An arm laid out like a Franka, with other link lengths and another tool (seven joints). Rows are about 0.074 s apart.
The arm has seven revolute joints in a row. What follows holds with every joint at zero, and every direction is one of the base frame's. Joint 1 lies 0.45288 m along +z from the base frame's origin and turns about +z. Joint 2 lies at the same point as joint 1 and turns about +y. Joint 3 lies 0.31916 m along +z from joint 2 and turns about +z. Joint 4 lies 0.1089 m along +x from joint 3 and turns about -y. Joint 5 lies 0.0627 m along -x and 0.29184 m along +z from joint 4 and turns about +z. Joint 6 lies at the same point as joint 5 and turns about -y. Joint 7 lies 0.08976 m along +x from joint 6 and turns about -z. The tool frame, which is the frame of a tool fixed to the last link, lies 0.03 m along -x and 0.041 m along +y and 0.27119 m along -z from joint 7; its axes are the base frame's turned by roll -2.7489, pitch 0 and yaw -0.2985 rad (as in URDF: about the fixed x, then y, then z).
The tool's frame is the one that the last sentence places.
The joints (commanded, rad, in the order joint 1, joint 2, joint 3, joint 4, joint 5, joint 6, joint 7), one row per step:
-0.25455 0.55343 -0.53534 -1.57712 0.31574 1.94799 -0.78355
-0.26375 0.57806 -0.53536 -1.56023 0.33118 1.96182 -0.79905
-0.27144 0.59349 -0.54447 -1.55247 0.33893 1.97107 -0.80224
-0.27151 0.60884 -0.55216 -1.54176 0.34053 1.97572 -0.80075
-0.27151 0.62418 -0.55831 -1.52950 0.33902 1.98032 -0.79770
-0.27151 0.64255 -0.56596 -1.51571 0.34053 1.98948 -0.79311
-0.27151 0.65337 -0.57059 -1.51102 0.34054 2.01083 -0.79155
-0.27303 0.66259 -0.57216 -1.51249 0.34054 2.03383 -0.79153
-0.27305 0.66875 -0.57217 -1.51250 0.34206 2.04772 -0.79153
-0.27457 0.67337 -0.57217 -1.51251 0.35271 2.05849 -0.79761
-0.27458 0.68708 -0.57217 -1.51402 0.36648 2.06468 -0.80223
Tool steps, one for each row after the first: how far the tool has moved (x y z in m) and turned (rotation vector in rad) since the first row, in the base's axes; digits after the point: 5 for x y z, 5 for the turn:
0.00363 -0.00707 -0.00740 -0.00543 -0.00891 0.00361
0.00151 -0.01619 -0.01187 -0.01392 -0.00956 -0.00990
0.00153 -0.02156 -0.01571 -0.02376 -0.00510 -0.01531
0.00197 -0.02683 -0.01928 -0.03559 0.00033 -0.01879
0.00334 -0.03337 -0.02368 -0.05053 0.00302 -0.02564
0.00545 -0.04027 -0.02682 -0.07013 -0.00238 -0.02888
0.00635 -0.04595 -0.03123 -0.08571 -0.00649 -0.03140
0.00797 -0.04846 -0.03406 -0.09416 -0.01026 -0.03170
0.01008 -0.04998 -0.03616 -0.09548 -0.01984 -0.03223
0.01057 -0.04875 -0.04377 -0.08849 -0.01880 -0.03460

